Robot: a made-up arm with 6 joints.
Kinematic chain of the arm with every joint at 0, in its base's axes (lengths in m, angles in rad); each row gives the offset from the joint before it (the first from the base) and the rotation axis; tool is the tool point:
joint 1: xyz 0 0 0.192 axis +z
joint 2: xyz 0 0 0 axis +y
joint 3: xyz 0 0 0.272 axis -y
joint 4: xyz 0 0 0 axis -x
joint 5: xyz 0.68 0 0 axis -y
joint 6: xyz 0 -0.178 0 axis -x
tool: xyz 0 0 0
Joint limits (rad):
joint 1: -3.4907..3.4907
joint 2: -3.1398..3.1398
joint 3: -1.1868..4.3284
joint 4: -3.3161..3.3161
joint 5: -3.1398..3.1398
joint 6: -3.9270..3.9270
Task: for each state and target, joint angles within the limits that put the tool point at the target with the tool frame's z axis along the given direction. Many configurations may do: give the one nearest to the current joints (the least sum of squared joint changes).
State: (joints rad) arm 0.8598 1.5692 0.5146 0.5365 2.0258 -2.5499
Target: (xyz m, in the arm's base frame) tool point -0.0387 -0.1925 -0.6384 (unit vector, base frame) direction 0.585 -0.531 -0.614
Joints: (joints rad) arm 0.4300 2.4504 0.3266 0.4681 2.0694 -1.9922
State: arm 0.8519 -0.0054 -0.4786 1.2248 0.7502 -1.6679
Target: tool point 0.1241 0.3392 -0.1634 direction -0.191 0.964 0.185
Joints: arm 0.9776 0.1469 -1.1868 2.0797 0.0660 -1.3074
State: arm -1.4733 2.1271 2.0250 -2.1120 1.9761 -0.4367
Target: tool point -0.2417 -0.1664 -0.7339 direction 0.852 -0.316 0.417
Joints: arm -2.6238 2.6993 1.6353 -1.7115 2.3548 -0.4146
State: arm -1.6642 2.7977 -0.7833 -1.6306 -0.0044 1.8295
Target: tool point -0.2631 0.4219 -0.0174 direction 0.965 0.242 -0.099
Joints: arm -1.2245 2.2703 -0.6130 -0.9449 -0.0972 2.3961
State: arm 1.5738 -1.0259 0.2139 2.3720 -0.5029 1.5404
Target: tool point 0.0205 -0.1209 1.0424 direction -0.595 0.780 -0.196
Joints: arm 2.0628 -0.9571 0.2119 1.7920 -0.4985 1.1430
